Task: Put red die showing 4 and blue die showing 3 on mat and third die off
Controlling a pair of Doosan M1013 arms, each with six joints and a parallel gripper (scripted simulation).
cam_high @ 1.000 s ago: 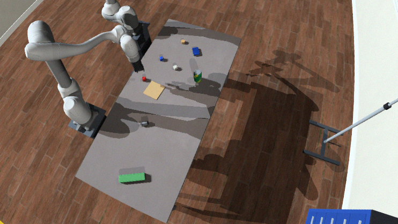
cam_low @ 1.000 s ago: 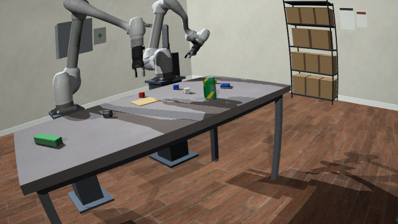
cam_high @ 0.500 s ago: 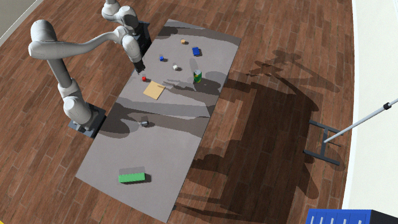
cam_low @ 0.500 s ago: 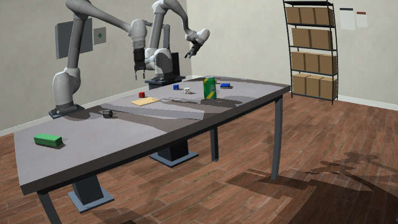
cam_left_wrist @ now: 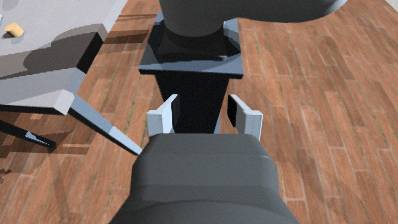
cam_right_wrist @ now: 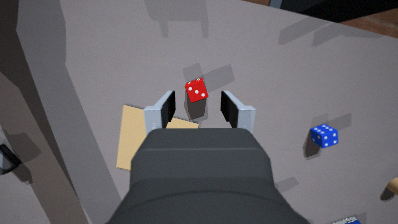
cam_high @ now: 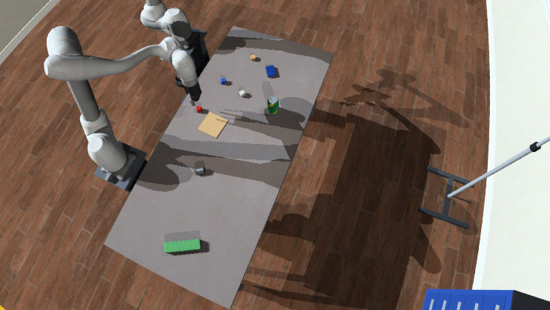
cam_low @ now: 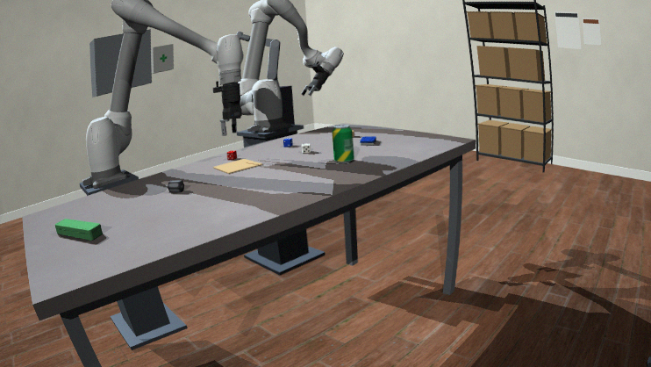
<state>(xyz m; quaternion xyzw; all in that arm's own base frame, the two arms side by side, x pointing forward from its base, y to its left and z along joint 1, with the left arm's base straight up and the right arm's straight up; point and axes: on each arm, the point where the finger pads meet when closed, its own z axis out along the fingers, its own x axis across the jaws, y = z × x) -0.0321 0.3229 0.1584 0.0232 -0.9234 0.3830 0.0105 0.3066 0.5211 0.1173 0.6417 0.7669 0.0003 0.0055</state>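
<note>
Now: the red die 10 cm below my right hand. Also, from my right hand: white die: 24 cm ahead, 18 cm to the left, 10 cm below; tan mat: 12 cm ahead, 8 cm to the right, 12 cm below; blue die: 8 cm ahead, 24 cm to the left, 10 cm below.
</note>
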